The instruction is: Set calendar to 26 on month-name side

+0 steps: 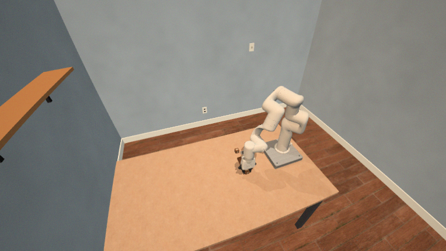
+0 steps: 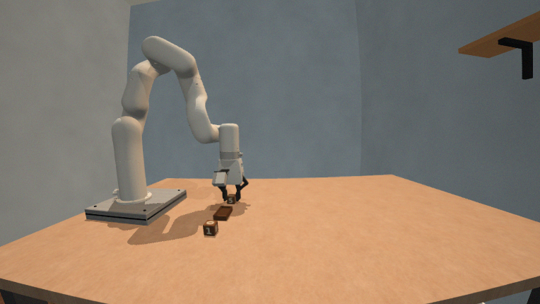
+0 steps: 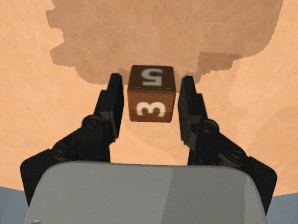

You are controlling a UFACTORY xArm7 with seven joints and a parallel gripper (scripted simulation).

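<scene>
The brown tray is 20 mm behind my hand, 110 mm to the right of it and 20 mm below it. Round my hand: brown cube 40 mm behind, 220 mm to the right, 10 mm below.
</scene>
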